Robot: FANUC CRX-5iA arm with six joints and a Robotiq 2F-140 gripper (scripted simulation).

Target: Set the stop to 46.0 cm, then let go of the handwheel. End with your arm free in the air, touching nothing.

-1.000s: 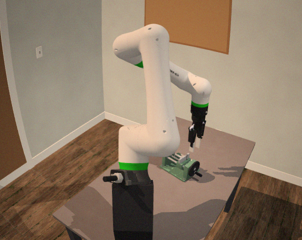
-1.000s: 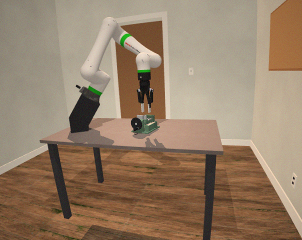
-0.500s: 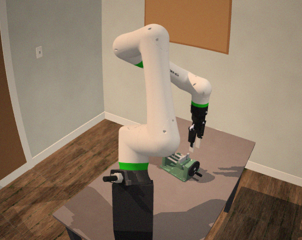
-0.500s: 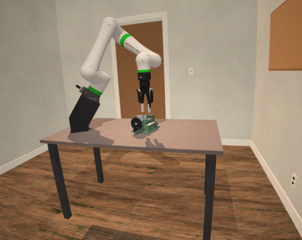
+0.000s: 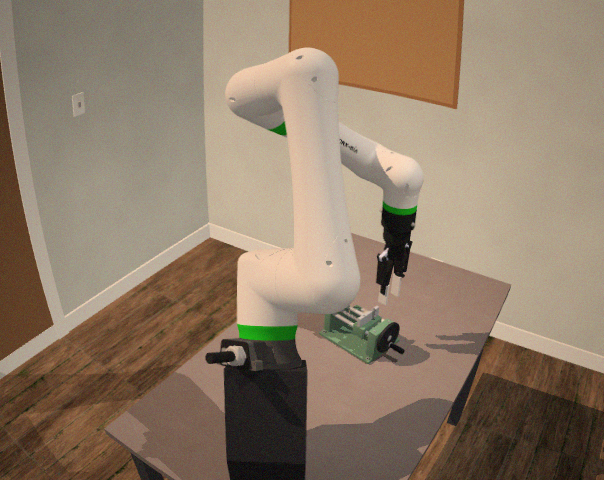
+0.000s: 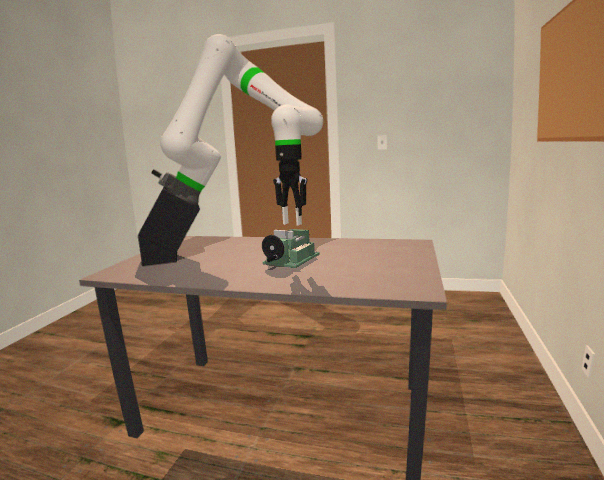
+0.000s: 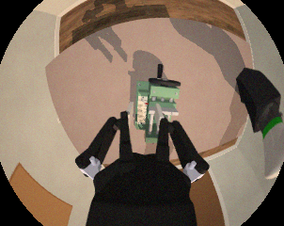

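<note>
The black handwheel lies 50 mm behind my hand, 70 mm to the right of it and 140 mm below it. Also, from my hand: green stop fixture: 40 mm behind, 30 mm to the left, 100 mm below.
</note>
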